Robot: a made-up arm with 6 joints. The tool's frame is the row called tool.
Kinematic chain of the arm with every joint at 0, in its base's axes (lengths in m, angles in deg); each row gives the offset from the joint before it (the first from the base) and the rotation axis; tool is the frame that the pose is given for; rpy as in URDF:
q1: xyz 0 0 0.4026 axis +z
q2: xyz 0 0 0 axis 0 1 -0.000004
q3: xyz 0.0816 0 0.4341 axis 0 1 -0.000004
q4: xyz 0.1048 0 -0.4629 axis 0 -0.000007 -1
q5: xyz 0 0 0 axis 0 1 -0.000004
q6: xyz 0.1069 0 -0.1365 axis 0 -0.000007 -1
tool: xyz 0 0 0 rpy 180 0 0
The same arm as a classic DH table. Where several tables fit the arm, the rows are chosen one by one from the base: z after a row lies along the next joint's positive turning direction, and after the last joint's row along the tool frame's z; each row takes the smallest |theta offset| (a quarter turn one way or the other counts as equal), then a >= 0, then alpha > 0; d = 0 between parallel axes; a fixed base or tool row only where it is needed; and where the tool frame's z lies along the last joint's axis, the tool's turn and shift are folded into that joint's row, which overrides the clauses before.
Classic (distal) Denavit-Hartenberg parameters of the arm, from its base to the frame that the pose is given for. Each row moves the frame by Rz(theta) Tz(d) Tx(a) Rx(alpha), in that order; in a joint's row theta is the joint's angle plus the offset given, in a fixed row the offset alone. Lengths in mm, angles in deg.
q1: d 402.6  theta_offset 0  a 0  alpha -90
q2: d 0  theta_offset -79.35  a 441.7  alpha 0
q3: d 0  theta_offset 79.35  a 104.8  alpha -90
q4: d 462.9  theta_offset 0  a 0  alpha 90
q5: d 0  theta_offset 0  a 106.9  alpha -90
q6: d 136.5  theta_offset 0  a 0  alpha 0

